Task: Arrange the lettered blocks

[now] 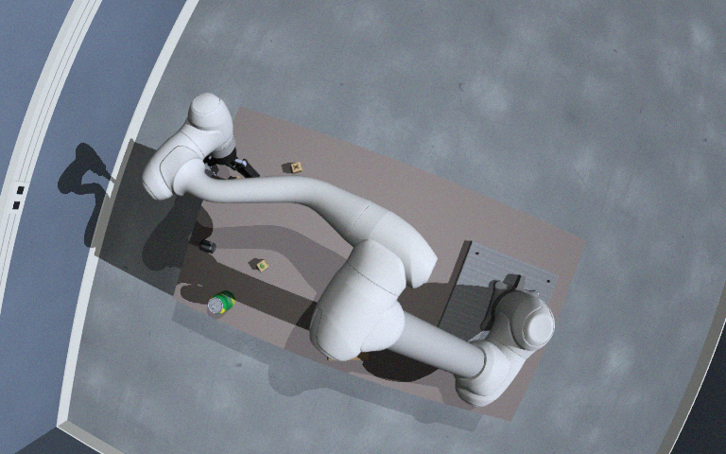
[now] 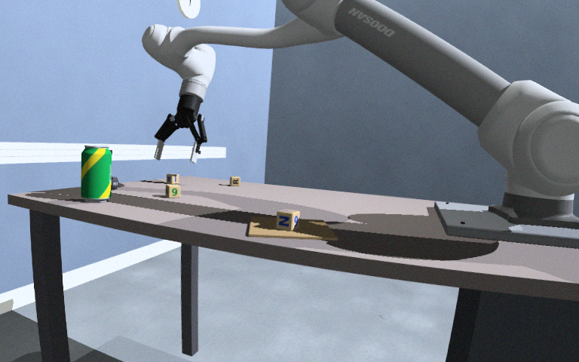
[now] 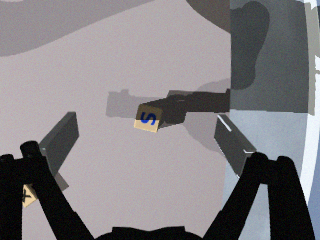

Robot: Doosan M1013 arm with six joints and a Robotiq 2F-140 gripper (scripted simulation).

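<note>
My gripper is now 510 mm past the wooden block, 450 mm to the right of it and 70 mm above it. Round my hand: yellow can 420 mm to the left, 60 mm behind, 20 mm below; then tan mat 510 mm behind, 430 mm to the left, 80 mm below; then small dark object 260 mm to the left, 70 mm below, 70 mm ahead.
</note>
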